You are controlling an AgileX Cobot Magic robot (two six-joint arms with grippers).
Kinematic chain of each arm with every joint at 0, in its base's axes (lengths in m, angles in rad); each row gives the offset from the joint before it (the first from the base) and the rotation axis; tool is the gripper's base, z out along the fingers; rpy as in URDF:
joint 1: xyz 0 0 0.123 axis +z
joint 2: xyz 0 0 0 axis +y
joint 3: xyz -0.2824 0 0.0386 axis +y
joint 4: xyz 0.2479 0 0.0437 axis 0.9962 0 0.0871
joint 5: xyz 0 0 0 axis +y
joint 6: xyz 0.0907 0 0.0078 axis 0.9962 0 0.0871
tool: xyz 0 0 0 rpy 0 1.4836 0
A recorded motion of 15 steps. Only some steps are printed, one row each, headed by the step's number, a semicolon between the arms.
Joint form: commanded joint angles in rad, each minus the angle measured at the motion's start. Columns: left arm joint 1, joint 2, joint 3, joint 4, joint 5, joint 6; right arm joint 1, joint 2, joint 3, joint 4, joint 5, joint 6.
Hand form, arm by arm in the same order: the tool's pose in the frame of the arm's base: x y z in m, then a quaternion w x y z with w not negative. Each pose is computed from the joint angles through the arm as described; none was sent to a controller.
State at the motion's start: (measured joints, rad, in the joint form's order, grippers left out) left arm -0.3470 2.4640 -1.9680 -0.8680 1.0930 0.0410; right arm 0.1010 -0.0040 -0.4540 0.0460 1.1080 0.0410
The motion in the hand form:
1: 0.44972 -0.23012 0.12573 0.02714 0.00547 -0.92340 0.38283; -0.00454 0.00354 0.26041 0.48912 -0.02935 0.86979 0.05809
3: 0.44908 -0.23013 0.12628 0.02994 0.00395 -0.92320 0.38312; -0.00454 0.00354 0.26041 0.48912 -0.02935 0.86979 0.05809
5: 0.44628 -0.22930 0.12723 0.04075 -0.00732 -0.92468 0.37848; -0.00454 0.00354 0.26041 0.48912 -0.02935 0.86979 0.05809
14: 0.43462 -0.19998 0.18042 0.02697 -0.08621 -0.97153 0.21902; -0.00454 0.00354 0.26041 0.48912 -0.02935 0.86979 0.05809
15: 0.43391 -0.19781 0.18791 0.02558 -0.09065 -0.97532 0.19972; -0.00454 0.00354 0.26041 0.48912 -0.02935 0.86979 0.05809
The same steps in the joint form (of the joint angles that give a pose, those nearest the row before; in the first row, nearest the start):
1: -0.0030 0.0020 -0.0020 -0.0070 -0.0040 -0.0050; 0.0000 -0.0160 0.0030 0.0030 -0.0080 -0.0050
3: -0.0030 0.0010 -0.0020 -0.0070 0.0030 -0.0050; 0.0000 -0.0160 0.0030 0.0030 -0.0080 -0.0050
5: -0.0030 -0.0020 -0.0020 0.0070 0.0330 -0.0010; 0.0000 -0.0160 0.0030 0.0030 -0.0080 -0.0050
14: -0.0030 -0.1320 -0.0370 0.4090 0.2020 -0.0950; 0.0000 -0.0160 0.0030 0.0030 -0.0080 -0.0050
15: -0.0060 -0.1410 -0.0560 0.4530 0.2310 -0.1130; 0.0000 -0.0160 0.0030 0.0030 -0.0080 -0.0050

